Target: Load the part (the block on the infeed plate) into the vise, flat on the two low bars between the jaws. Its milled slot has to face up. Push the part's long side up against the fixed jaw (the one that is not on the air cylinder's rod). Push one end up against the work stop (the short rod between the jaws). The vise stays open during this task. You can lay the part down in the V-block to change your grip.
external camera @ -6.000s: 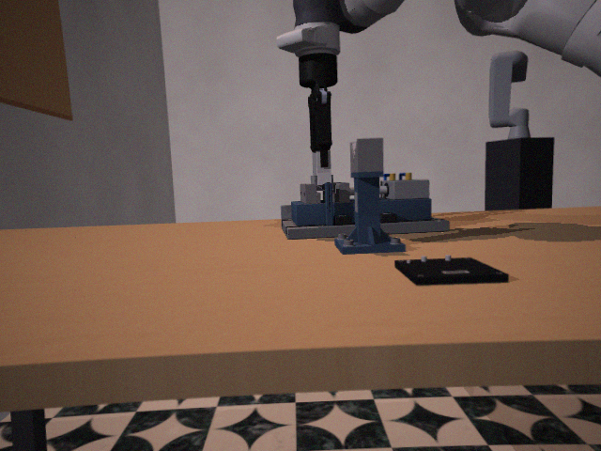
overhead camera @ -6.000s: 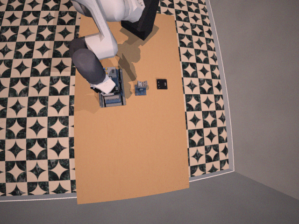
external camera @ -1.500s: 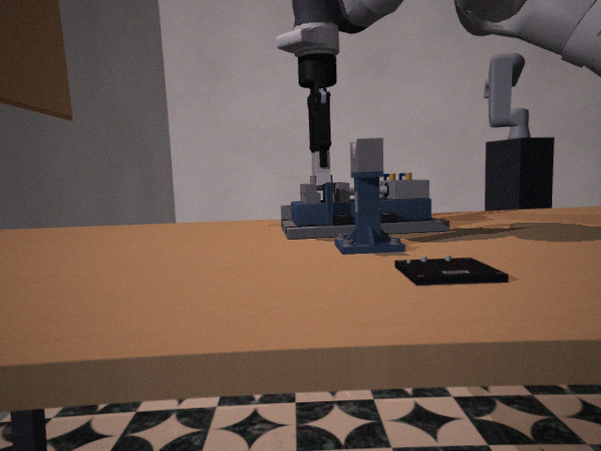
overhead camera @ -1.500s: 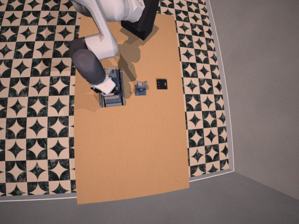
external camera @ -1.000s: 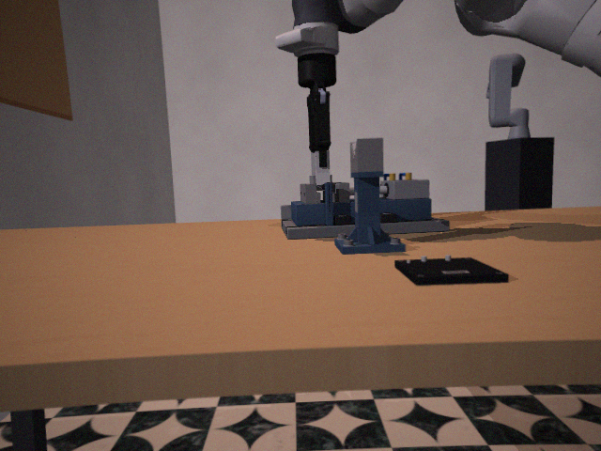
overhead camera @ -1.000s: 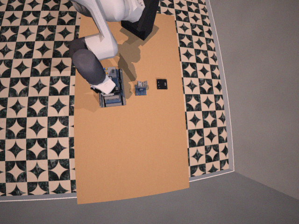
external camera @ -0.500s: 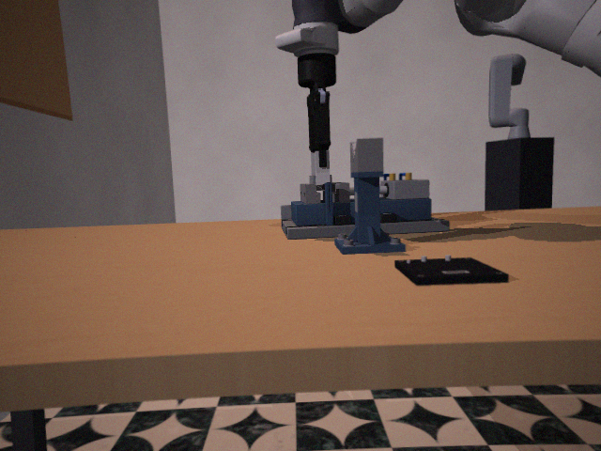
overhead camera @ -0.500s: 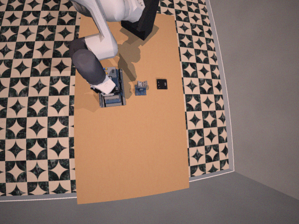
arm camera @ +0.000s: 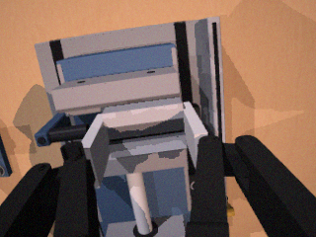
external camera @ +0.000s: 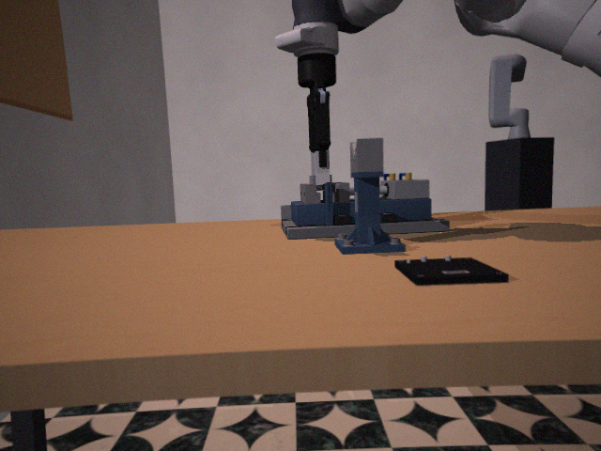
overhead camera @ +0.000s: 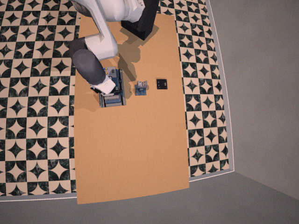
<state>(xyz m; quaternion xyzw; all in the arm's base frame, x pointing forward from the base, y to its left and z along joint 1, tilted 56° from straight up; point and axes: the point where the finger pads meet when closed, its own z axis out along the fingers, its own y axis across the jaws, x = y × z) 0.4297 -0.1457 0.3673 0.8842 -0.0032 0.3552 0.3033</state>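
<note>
The part is 20 mm below my hand. The rest, counted from my hand: fixed jaw: 30 mm ahead, 10 mm to the left, 50 mm below; work stop: 20 mm ahead, 60 mm to the left, 30 mm below; air cylinder rod: 80 mm behind, 40 mm to the left, 50 mm below.
</note>
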